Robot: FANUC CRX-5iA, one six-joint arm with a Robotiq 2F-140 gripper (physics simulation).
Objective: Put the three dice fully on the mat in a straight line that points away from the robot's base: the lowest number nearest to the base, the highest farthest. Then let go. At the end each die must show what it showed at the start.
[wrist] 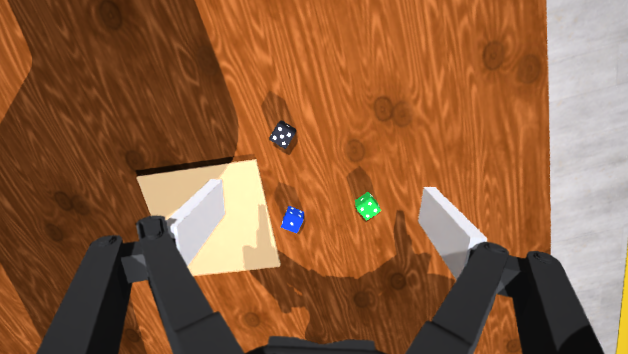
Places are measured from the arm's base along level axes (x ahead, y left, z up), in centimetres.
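Pixels of known places: gripper, fingertip midpoint: [321, 200].
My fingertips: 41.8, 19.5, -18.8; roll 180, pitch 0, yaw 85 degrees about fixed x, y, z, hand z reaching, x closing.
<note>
Ahead of a thing's pixels: the offset from my fingertips to its middle, as dx, dy, dz. Level surfaces: height alone.
A black die {-3.0, -3.9, -10.3} [282, 135] lies on the table beyond the mat's upper right corner, and its largest visible face shows five pips. A blue die {+6.8, -3.7, -10.3} [292, 220] lies just right of the mat, apart from it; its larger visible face shows one pip, and a narrower face above shows several small pips. A green die {+5.5, +4.7, -10.3} [368, 206] lies farther right, and its largest visible face shows four pips. The pale square mat {+7.3, -13.6, -11.1} [242, 182] is at the left, partly hidden by the left finger. My gripper [321, 200] is wide open and empty, with the blue and green dice showing between its fingers.
The brown wooden table {dz -11.3} [450, 125] lies under the dice and mat. Its right edge runs down the view, with a grey floor [585, 125] beyond and a yellow strip [623, 320] at the lower right. Dark shadows fall across the left side and below the dice.
</note>
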